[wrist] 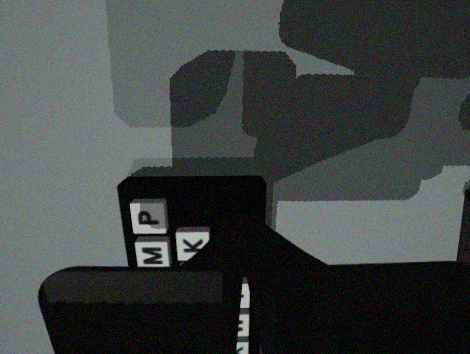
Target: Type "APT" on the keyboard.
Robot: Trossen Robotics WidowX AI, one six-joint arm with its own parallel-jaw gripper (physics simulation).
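Places are measured from the arm's base along level axes (x right, y ahead, z up), in millimetres.
Pixels of known places: gripper, fingertip midpoint: [242,225].
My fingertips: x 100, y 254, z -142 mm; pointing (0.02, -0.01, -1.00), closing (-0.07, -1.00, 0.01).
For each thing: its middle in the pictures, then the offset to it from my fingertips. Level surfaces: height alone.
- black keyboard at the middle of its body: [201,345] dx -81, dy +27, dz -12 mm
- P key at the middle of its body: [149,216] dx +5, dy +41, dz -6 mm
- M key at the middle of its body: [153,253] dx -14, dy +42, dz -6 mm
- K key at the middle of its body: [193,243] dx -11, dy +23, dz -6 mm
- grey table top at its surface level: dz -21 mm
The black keyboard [220,192] shows its far end in the wrist view, with white letter keys turned sideways. The P key [148,216] is at the upper left of the keyboard, partly shaded. The M key [152,254] is just below it, and the K key [192,244] is to the right of M, its lower right corner covered by a finger. My gripper [242,225] is shut and empty; its dark tips are over the black body to the right of K. I cannot tell their height. Slivers of more keys show through the narrow slit between the fingers. No A or T key can be made out.
A grey table top [60,165] surrounds the keyboard. Dark overlapping shadows of the arm [330,105] lie across it beyond the keyboard and to the right. A dark edge of something unclear [465,230] shows at the right border.
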